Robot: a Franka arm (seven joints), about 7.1 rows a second.
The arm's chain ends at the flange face. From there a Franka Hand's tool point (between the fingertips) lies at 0.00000 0.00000 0.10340 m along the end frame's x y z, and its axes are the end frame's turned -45 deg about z.
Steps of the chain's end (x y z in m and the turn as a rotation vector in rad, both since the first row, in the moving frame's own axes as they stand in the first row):
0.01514 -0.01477 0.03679 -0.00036 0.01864 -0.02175
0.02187 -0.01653 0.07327 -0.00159 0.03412 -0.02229
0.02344 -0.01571 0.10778 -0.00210 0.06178 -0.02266
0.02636 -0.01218 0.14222 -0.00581 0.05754 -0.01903
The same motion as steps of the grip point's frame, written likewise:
0.02250 0.00164 0.03677 -0.01344 0.01293 -0.02175
0.02956 0.00636 0.07321 -0.02525 0.02300 -0.02229
0.03210 0.01008 0.10758 -0.04517 0.04220 -0.02266
0.03108 0.01462 0.14205 -0.04480 0.03658 -0.01903

